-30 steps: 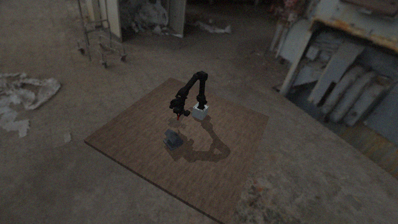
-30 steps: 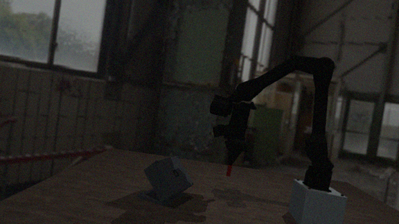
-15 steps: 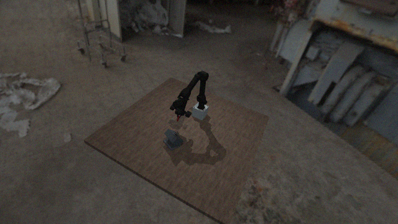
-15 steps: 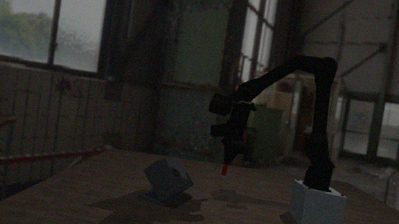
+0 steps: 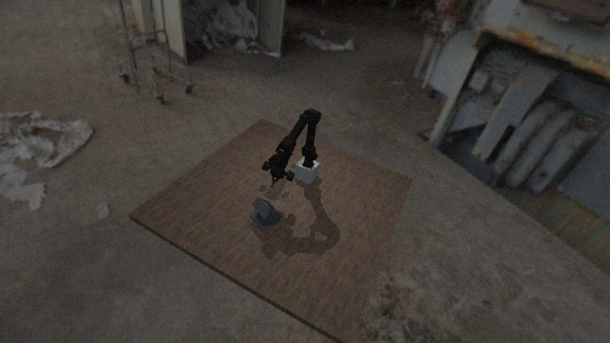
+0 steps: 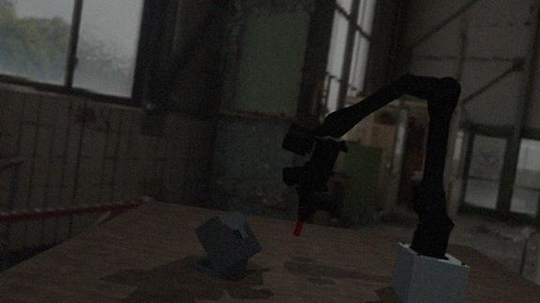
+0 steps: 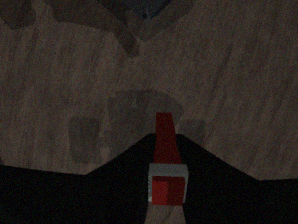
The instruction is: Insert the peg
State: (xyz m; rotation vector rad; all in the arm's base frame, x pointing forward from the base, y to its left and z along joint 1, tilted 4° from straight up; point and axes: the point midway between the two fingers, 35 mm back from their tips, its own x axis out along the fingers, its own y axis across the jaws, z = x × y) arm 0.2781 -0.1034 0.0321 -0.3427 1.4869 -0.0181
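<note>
Now: gripper tip 170 mm short of the grey sloped panel, 60 mm above it and 40 mm to the right of it. The rest, counted from my gripper tip: red square-sided peg (20 mm above).
</note>
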